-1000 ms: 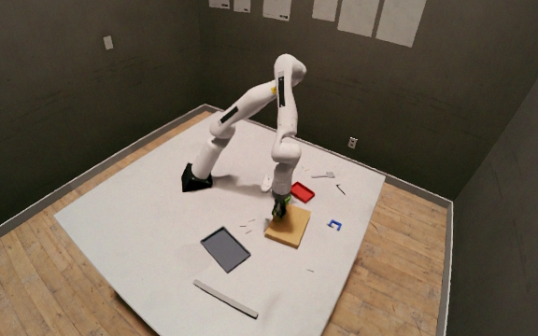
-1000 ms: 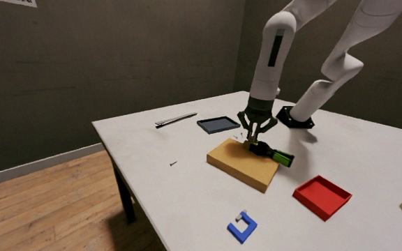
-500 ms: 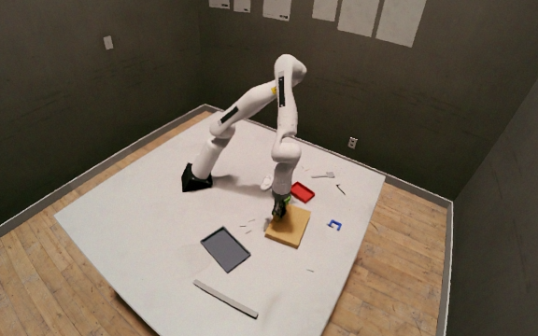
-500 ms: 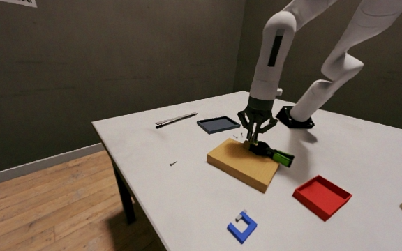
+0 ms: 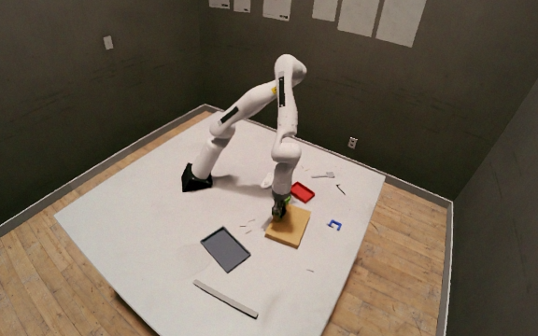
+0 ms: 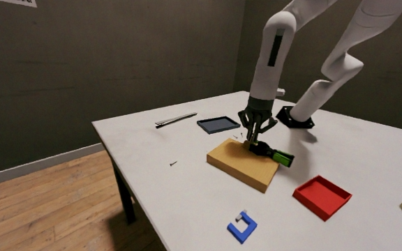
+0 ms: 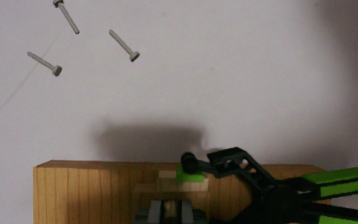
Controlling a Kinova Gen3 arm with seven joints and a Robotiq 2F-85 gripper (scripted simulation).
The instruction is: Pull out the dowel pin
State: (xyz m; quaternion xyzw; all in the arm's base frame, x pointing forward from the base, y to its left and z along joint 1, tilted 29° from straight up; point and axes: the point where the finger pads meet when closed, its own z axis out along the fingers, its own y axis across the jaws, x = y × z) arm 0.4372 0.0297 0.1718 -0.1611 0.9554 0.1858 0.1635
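My hand is 20 mm above the dowel pin. Round my hand: grey tray 50 mm behind, 260 mm to the right, 80 mm below; red tray 40 mm behind, 220 mm to the left, 80 mm below; small wooden block 40 mm below.
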